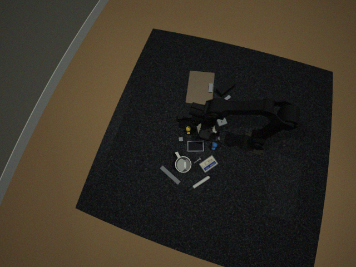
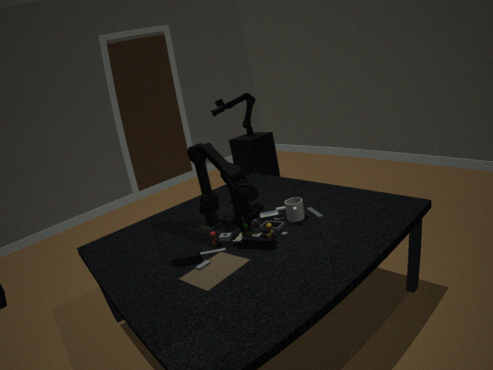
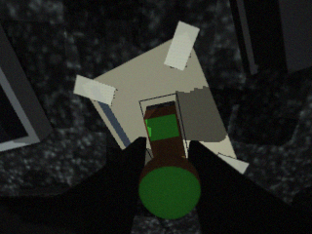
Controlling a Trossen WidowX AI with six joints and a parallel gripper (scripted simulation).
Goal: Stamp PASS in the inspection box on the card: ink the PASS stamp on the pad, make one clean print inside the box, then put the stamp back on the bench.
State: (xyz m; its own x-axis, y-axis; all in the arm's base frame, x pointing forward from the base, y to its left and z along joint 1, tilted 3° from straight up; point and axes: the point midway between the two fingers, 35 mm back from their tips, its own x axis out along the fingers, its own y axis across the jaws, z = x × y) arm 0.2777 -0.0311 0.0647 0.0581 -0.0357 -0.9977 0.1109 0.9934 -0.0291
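Now: the PASS stamp 1 cm below my gripper tip. Also, from my gripper tip: yellow-knob stamp 9 cm ahead, 4 cm to the left, 1 cm below; then blue-knob stamp 6 cm behind, 10 cm to the left, 1 cm below; then cream card 3 cm below.
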